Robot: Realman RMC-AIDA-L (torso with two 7-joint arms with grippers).
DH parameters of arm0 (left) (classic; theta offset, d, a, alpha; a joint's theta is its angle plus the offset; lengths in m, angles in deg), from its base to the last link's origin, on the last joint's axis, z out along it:
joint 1: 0 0.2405 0 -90
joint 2: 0 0 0 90
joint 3: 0 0.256 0 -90
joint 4: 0 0 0 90
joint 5: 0 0.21 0 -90
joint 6: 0 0 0 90
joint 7: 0 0.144 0 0
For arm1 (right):
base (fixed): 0 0 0 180
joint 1: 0 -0.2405 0 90
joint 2: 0 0 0 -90
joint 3: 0 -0.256 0 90
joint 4: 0 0 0 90
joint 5: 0 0.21 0 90
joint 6: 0 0 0 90
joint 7: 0 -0.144 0 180
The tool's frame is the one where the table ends.
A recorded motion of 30 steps. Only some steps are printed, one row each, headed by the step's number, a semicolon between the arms.
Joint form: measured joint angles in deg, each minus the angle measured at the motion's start. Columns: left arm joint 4, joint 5, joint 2, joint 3, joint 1, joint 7, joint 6; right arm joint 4, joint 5, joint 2, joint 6, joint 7, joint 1, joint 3.
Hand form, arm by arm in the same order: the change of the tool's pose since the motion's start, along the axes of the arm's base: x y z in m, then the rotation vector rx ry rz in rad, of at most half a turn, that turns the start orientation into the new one. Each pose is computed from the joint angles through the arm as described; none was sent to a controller.
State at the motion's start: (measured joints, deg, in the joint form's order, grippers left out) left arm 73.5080 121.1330 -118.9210 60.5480 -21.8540 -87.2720 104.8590; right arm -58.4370 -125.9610 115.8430 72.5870 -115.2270 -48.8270 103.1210
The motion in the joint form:
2: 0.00 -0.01 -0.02 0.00 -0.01 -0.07 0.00; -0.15 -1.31 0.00 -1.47 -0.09 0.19 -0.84
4: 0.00 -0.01 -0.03 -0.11 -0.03 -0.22 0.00; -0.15 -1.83 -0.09 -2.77 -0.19 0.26 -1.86
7: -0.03 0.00 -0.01 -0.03 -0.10 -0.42 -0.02; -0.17 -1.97 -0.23 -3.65 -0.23 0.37 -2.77
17: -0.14 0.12 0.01 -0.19 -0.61 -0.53 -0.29; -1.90 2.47 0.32 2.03 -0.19 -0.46 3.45
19: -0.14 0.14 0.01 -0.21 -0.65 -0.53 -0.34; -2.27 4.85 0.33 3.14 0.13 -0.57 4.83
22: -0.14 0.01 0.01 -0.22 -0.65 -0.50 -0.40; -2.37 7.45 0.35 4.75 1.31 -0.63 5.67
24: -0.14 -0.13 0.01 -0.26 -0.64 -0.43 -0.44; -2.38 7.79 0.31 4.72 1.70 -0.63 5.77
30: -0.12 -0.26 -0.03 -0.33 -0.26 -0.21 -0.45; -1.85 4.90 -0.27 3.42 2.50 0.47 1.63
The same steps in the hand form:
2: 0.0001 0.0000 -0.0001 -0.0002 -0.0005 0.0010; 0.0002 0.0065 0.0026 0.0387 0.0049 0.0081
4: 0.0001 0.0002 0.0002 0.0010 -0.0014 0.0042; -0.0007 0.0127 0.0057 0.0728 0.0194 0.0080
7: 0.0004 0.0004 0.0000 -0.0004 -0.0007 0.0062; -0.0014 0.0174 0.0089 0.0978 0.0339 0.0043
17: 0.0021 0.0031 0.0003 0.0051 0.0005 0.0031; -0.0103 -0.0173 -0.0093 -0.0811 -0.0045 0.0320
19: 0.0022 0.0034 0.0003 0.0062 0.0008 0.0028; -0.0136 -0.0265 -0.0129 -0.1293 0.0056 0.0324
22: 0.0025 0.0036 0.0004 0.0077 -0.0013 0.0018; -0.0162 -0.0357 -0.0150 -0.1860 0.0191 0.0347
24: 0.0028 0.0037 0.0006 0.0094 -0.0037 0.0006; -0.0166 -0.0362 -0.0152 -0.1906 0.0229 0.0397
30: 0.0012 0.0024 0.0006 0.0112 -0.0066 0.0031; -0.0079 -0.0177 -0.0027 -0.1053 0.0336 0.0233

